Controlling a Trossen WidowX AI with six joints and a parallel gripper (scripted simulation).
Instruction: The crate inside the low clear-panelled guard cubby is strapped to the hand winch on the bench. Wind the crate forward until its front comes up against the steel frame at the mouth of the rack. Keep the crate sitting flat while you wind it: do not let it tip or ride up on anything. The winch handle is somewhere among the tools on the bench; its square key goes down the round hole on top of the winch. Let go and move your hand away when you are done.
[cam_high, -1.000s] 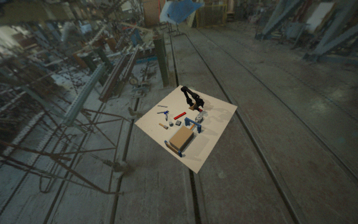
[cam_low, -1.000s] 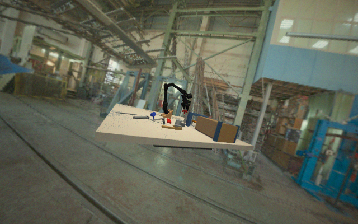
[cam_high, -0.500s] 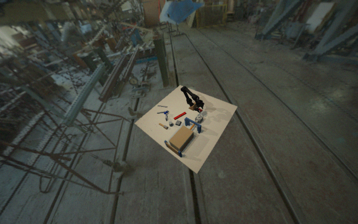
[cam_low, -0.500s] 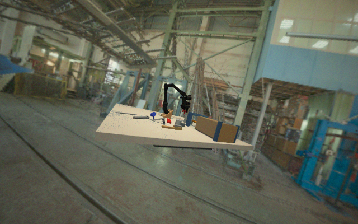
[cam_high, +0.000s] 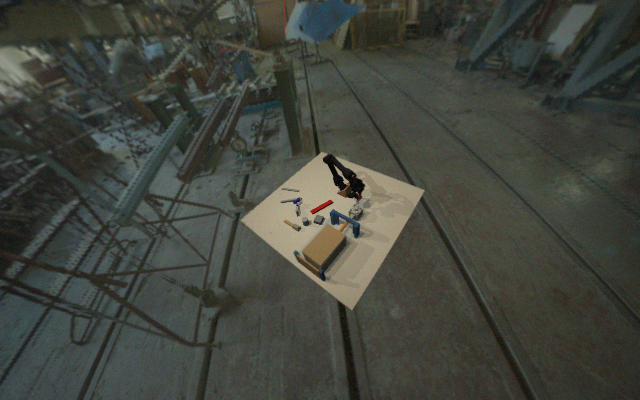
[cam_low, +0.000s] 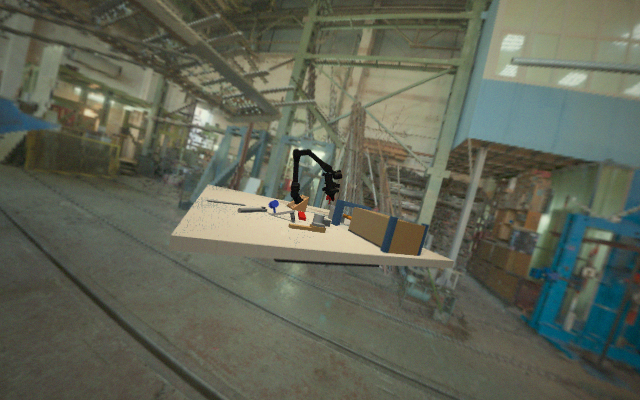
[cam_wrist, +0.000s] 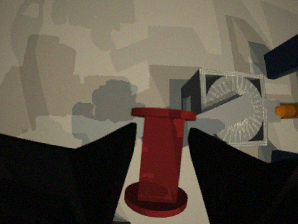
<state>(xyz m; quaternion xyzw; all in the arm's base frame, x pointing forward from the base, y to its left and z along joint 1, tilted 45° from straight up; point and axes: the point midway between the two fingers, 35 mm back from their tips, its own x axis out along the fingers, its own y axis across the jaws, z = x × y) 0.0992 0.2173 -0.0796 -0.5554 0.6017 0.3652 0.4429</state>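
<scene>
Right now the red knob is 2 cm to the right of my gripper tip. Also, from my gripper tip: winch handle: 3 cm ahead, 3 cm below; blue steel frame: 25 cm ahead, 1 cm to the left, 3 cm below; grey winch: 8 cm ahead, 1 cm to the left, 10 cm below.
</scene>
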